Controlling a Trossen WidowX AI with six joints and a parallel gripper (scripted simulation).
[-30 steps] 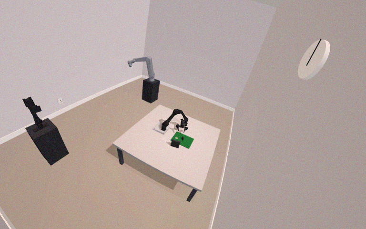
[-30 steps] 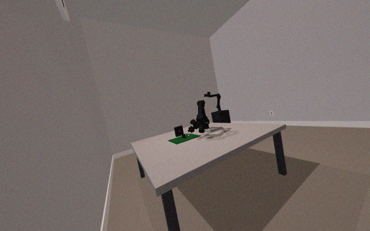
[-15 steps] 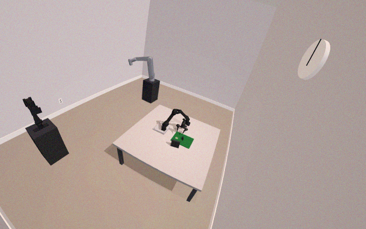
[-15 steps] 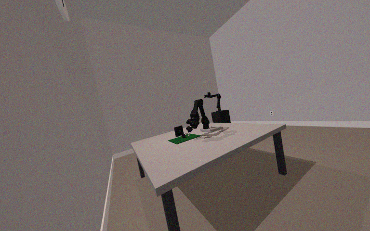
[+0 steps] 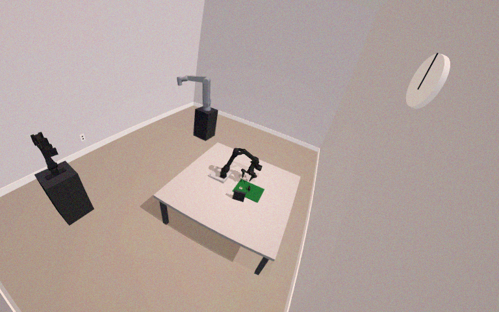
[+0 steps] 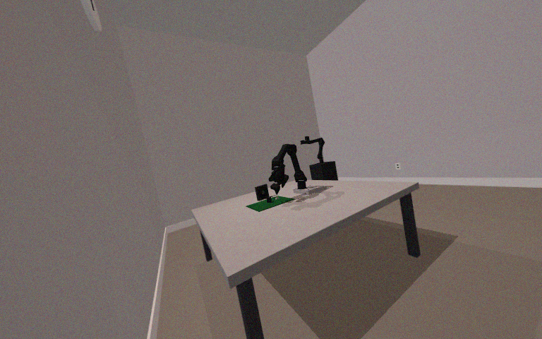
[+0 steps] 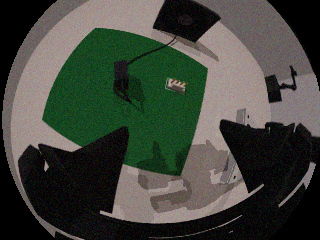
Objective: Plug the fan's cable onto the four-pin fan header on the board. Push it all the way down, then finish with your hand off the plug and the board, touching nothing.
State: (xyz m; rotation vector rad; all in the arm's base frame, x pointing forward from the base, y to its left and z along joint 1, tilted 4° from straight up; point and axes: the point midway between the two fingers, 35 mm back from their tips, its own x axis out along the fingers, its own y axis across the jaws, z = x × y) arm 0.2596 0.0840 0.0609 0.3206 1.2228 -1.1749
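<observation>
The black plug lies 8 cm ahead of my gripper tip, 5 cm to the right of it and 6 cm below it. Also, from my gripper tip: pale header 1 cm behind, 8 cm to the right, 8 cm below; black fan 5 cm ahead, 23 cm to the right, 2 cm below; green board 8 cm ahead, 4 cm to the right, 9 cm below.
</observation>
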